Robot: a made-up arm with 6 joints.
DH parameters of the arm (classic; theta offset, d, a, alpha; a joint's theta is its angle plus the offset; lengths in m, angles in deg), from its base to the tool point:
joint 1: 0 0.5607 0 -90
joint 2: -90 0 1.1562 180
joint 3: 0 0 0 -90
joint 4: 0 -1.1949 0 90
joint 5: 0 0.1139 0 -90
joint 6: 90 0 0 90
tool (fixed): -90 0 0 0
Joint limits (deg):
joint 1: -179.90..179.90
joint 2: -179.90..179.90
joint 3: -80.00..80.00
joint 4: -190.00..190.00
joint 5: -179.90..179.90
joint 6: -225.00..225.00
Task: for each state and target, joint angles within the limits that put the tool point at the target. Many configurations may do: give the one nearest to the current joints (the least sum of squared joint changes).
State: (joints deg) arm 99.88 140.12 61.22 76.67 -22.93 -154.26
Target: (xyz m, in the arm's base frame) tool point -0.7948 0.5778 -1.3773
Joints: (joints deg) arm 144.97 129.90 39.07 81.48 -22.93 -154.26
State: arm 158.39 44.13 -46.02 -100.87 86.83 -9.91
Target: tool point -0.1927 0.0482 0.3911
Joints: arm 159.62 37.26 -72.15 -101.09 86.83 -9.91
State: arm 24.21 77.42 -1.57 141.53 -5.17 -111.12
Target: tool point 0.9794 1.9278 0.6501
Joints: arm 60.77 63.96 39.98 139.64 -5.17 -111.12
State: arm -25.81 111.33 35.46 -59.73 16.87 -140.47
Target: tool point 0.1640 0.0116 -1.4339
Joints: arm 8.48 142.77 31.67 -83.60 16.87 -140.47
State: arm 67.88 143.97 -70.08 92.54 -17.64 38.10
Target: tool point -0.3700 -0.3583 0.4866
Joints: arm 45.71 179.78 -69.98 97.40 -17.64 38.10
